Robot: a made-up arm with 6 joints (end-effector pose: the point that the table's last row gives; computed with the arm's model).
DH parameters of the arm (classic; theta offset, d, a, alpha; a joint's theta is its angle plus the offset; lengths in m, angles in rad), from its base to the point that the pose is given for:
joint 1: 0 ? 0 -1.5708
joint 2: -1.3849 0 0.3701 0
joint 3: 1.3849 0 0.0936 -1.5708
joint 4: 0 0.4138 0 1.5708
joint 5: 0 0 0.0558 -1.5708
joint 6: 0 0.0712 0 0
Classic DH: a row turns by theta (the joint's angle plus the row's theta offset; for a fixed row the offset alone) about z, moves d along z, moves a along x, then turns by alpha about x.
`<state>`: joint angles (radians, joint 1 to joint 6).
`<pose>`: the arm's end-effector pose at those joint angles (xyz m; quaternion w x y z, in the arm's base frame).
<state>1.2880 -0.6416 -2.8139 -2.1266 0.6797 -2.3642</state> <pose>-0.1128 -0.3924 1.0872 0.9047 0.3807 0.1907 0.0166</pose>
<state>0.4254 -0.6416 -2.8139 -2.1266 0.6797 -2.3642</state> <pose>-0.3714 -0.1695 1.0872 0.8287 0.4256 0.0141 -0.3631</pose>
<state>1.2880 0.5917 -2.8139 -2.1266 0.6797 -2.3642</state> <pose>0.1695 0.5792 0.9489 0.9187 -0.1891 0.3108 -0.1538</pose>
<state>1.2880 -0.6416 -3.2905 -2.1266 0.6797 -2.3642</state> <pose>-0.1629 -0.5646 0.9244 0.8054 0.5739 0.1220 0.0844</pose>
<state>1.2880 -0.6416 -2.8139 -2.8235 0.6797 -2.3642</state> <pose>-0.1137 -0.3927 1.0870 0.8252 0.4481 0.1467 -0.3111</pose>
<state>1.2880 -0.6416 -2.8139 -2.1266 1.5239 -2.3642</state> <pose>-0.0647 -0.4314 1.0464 0.6602 0.6024 0.4429 0.0715</pose>
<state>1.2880 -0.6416 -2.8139 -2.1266 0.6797 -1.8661</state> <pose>-0.1128 -0.3924 1.0872 0.8727 0.4160 0.0910 0.2391</pose>
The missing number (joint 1, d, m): 0.3044
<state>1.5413 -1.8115 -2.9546 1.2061 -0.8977 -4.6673</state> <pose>0.0616 -0.7789 0.1362 0.2469 0.7764 -0.2307 0.5321</pose>
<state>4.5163 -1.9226 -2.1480 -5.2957 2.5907 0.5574</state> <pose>0.2057 0.6722 0.4346 0.4108 0.6856 -0.4118 0.4378</pose>
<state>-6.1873 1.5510 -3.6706 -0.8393 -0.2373 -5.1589</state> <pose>0.6841 0.1189 0.6086 0.2136 -0.4220 -0.0372 -0.8803</pose>
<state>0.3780 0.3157 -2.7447 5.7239 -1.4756 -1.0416</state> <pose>0.2610 0.1471 1.0085 0.4103 -0.4312 -0.0472 0.8021</pose>
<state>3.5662 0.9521 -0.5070 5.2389 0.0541 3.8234</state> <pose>-0.1947 -0.1372 -0.0323 0.0301 -0.8957 -0.3775 -0.2331</pose>
